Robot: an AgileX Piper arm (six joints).
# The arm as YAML. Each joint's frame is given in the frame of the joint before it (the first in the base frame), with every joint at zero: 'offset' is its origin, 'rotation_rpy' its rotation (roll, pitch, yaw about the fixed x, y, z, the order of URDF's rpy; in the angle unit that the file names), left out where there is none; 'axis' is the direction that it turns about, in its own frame. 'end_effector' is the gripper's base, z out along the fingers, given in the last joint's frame.
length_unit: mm
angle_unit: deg
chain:
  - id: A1
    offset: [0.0, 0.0, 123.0]
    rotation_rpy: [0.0, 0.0, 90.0]
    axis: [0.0, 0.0, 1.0]
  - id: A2
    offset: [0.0, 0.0, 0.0]
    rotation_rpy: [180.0, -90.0, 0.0]
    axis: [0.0, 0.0, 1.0]
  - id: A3
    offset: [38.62, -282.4, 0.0]
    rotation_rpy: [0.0, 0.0, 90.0]
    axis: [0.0, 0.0, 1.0]
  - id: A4
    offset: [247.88, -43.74, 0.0]
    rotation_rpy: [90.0, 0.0, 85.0]
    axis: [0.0, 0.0, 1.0]
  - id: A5
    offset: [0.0, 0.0, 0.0]
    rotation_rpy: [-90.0, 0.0, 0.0]
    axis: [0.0, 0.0, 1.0]
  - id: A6
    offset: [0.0, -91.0, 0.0]
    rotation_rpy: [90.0, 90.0, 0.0]
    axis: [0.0, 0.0, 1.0]
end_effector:
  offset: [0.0, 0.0, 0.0]
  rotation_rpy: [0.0, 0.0, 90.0]
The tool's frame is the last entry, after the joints.
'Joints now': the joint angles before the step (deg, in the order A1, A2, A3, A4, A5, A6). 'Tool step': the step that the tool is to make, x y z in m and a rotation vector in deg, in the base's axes. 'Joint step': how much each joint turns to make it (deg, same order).
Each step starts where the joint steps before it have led.
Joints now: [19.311, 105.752, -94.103, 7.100, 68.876, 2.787]
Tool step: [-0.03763, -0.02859, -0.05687, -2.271, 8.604, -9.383]
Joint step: [-2.217, -4.870, 19.451, -0.523, -6.463, 6.695]
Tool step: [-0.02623, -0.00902, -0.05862, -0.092, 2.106, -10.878]
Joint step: [0.011, -0.144, 14.728, 0.349, -13.540, 9.423]
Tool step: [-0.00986, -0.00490, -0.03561, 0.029, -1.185, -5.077]
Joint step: [-0.077, 2.048, 6.989, 0.097, -10.590, 3.996]
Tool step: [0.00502, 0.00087, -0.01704, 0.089, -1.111, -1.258]
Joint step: [0.001, 2.955, 0.616, 0.120, -4.752, 0.779]
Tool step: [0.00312, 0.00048, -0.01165, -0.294, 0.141, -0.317]
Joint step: [-0.001, 2.258, -0.059, -0.136, -2.011, 0.262]
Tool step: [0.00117, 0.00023, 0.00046, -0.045, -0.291, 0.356]
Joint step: [0.000, 0.058, -0.232, -0.132, -0.074, -0.263]
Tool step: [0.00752, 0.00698, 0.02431, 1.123, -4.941, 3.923]
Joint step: [0.738, -3.017, -2.163, 0.301, 0.352, -3.445]
